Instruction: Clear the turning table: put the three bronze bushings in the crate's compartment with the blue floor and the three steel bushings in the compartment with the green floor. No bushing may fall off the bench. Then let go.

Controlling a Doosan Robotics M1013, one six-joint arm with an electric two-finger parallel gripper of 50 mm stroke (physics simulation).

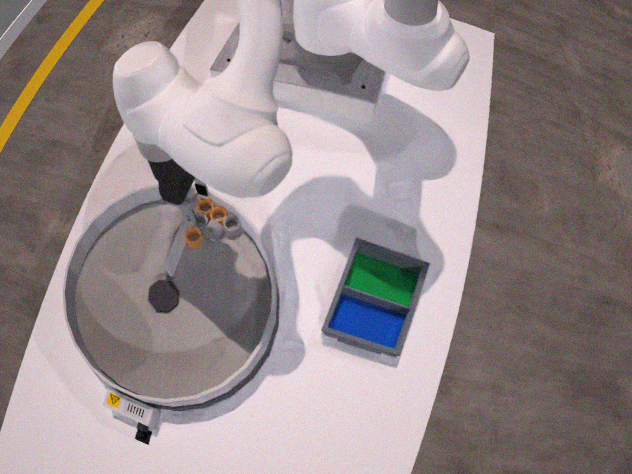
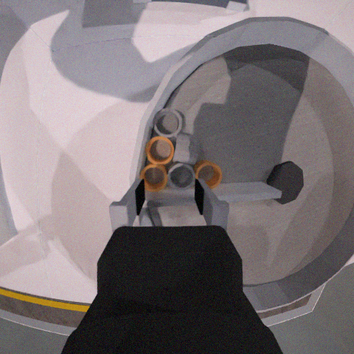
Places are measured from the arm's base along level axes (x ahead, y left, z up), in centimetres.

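Pixels of known places: gripper, fingertip midpoint: (image 1: 197,206); arm's base, link origin: (image 1: 328,49).
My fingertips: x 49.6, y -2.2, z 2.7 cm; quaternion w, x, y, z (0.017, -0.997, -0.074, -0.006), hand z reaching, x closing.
Ahead of a thing's pixels: the offset from my fingertips to its middle. "pt": to the spot under its first point.
Three bronze bushings, one @(dy +0.3, dx -1.9, dz -3.9 cm) (image 1: 199,207) (image 2: 154,189) by the rim, one @(dy +3.5, dx -1.6, dz -3.9 cm) (image 1: 218,208) (image 2: 160,163) beside it, one @(dy +1.4, dx +4.4, dz -3.9 cm) (image 1: 194,245) (image 2: 220,175) further in, stand on the turning table (image 1: 71,285) (image 2: 280,28). Three steel bushings are clustered with them: one @(dy +6.6, dx -1.2, dz -3.9 cm) (image 1: 232,235) (image 2: 168,135) at the crate-side end, one @(dy +4.1, dx +1.3, dz -3.5 cm) (image 1: 214,233) (image 2: 185,148) whose opening is unclear, perhaps lying, and one (image 2: 181,187) between two bronze ones. My gripper (image 1: 188,195) (image 2: 169,189) is open and empty above the rim, close to the cluster. The crate @(dy +35.8, dx -1.9, dz -7.9 cm) (image 1: 359,343) shows bare blue @(pt dy +36.1, dx +1.9, dz -9.7 cm) (image 1: 367,321) and green @(pt dy +35.1, dx -6.9, dz -9.8 cm) (image 1: 382,279) floors.
A grey bar @(pt dy +0.7, dx +9.4, dz -2.3 cm) (image 1: 176,255) (image 2: 245,191) reaches from the dark hub @(dy +1.7, dx +17.0, dz -4.7 cm) (image 1: 163,295) (image 2: 286,182) to the bushings. The raised rim circles the turning table. A control box @(pt dy +7.3, dx +39.7, dz -4.5 cm) (image 1: 133,409) sits at its front. The bench edge lies beyond the crate on the right.
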